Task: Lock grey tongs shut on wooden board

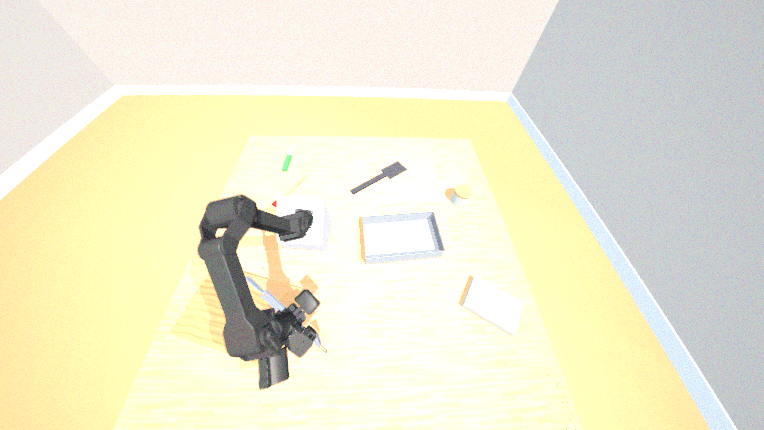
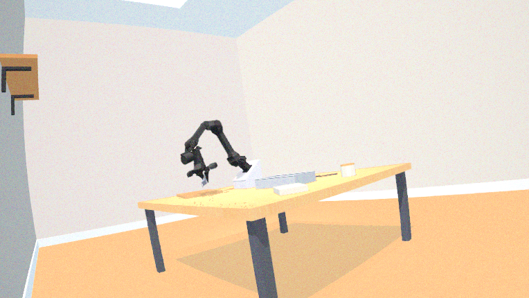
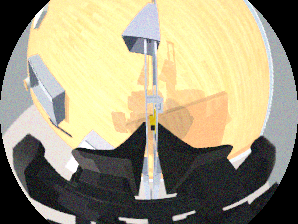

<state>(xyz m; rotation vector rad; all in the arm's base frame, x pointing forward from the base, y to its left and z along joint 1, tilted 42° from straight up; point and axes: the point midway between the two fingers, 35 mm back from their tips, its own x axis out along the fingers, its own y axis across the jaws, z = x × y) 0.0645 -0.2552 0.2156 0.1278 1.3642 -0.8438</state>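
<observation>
Now: gripper tip 210 mm past the wooden board, 10 mm to the right of it and 70 mm above it. Also, from my gripper tip: grey roasting tin: 310 mm ahead, 350 mm to the left, 50 mm below; dark spatula: 200 mm ahead, 690 mm to the left, 70 mm below; white slab: 650 mm ahead, 120 mm to the left, 60 mm below.
</observation>
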